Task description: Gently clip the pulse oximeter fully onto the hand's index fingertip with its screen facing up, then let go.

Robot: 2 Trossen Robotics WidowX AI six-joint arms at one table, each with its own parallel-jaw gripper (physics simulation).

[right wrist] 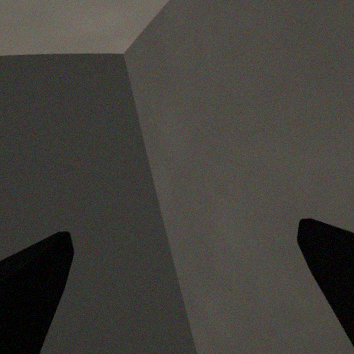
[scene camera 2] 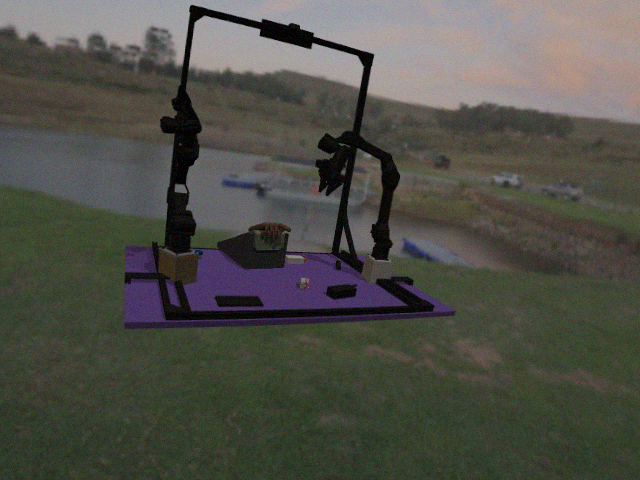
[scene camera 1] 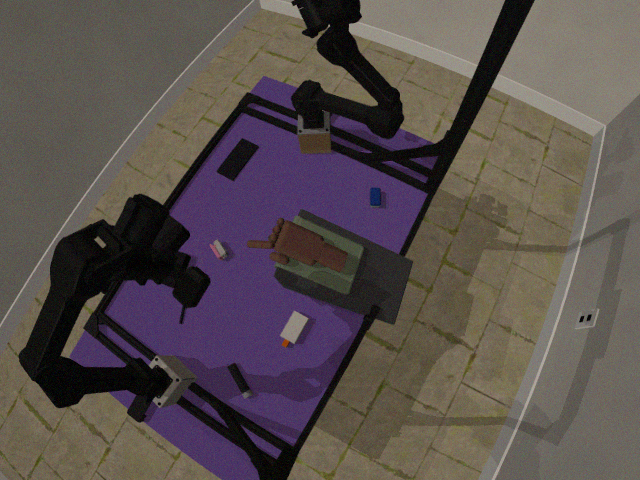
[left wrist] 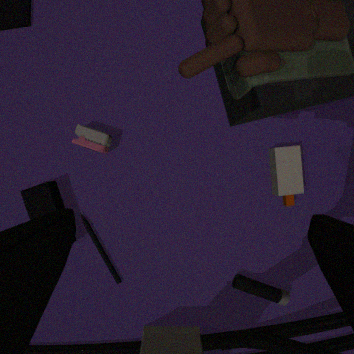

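Pixels of known places: left gripper, between the fingertips: [scene camera 2: 322, 193] [scene camera 1: 190, 263] [left wrist: 194, 223]; right gripper, between the fingertips: [right wrist: 186, 236] [scene camera 2: 183, 92]; left arm's base, origin of its link: [scene camera 2: 379, 257] [scene camera 1: 157, 381]; right arm's base, origin of its link: [scene camera 2: 179, 250] [scene camera 1: 313, 120].
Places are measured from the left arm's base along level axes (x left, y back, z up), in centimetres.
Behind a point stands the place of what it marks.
The small white and pink pulse oximeter [scene camera 1: 218, 249] @[y -38.0, x 13.4, z -7.4 cm] [scene camera 2: 304, 283] @[y -38.8, x 16.4, z -7.9 cm] [left wrist: 92, 138] @[y -37.9, x 13.4, z -7.4 cm] lies on the purple mat, white and pink halves side by side as seen from above. Its screen cannot be made out. The brown hand [scene camera 1: 302, 241] @[y -51.6, x -10.2, z 8.3 cm] [scene camera 2: 269, 228] @[y -50.7, x -4.7, z 7.7 cm] rests on a green pad, its index finger [scene camera 1: 258, 243] [left wrist: 207, 57] sticking out toward the oximeter, apart from it. My left gripper [scene camera 2: 325, 190] @[y -31.8, x 0.0, z 25.4 cm] [left wrist: 194, 223] @[y -31.8, x 0.0, z 25.4 cm] is open and empty, high above the mat, pointing down; the arm partly hides it in scene camera 1. My right gripper [right wrist: 186, 236] @[y -90.2, x 20.0, z 54.3 cm] is open and empty, raised far from the oximeter and facing walls.
A white box with an orange tab [scene camera 1: 294, 326] @[y -34.0, x -18.6, z -7.7 cm] [left wrist: 289, 170] @[y -33.8, x -18.7, z -7.7 cm], a dark tube [scene camera 1: 239, 379] @[y -13.2, x -15.4, z -8.1 cm] [left wrist: 257, 288] @[y -13.5, x -14.5, z -8.0 cm], a thin dark stick [scene camera 1: 181, 314] @[y -15.8, x 10.7, z -9.6 cm] [left wrist: 102, 250] @[y -19.1, x 12.1, z -9.8 cm], a black box [scene camera 2: 341, 291] @[y -26.4, x 24.4, z -7.5 cm] [left wrist: 42, 199] @[y -27.9, x 21.4, z -7.1 cm], a black slab [scene camera 1: 237, 159] @[y -65.3, x 30.8, z -9.7 cm] [scene camera 2: 238, 300] @[y -65.9, x 31.5, z -9.7 cm] and a blue block [scene camera 1: 375, 196] @[y -78.7, x -14.9, z -7.3 cm] lie around. A dark wedge [scene camera 1: 382, 273] @[y -59.6, x -29.7, z -5.0 cm] supports the hand.
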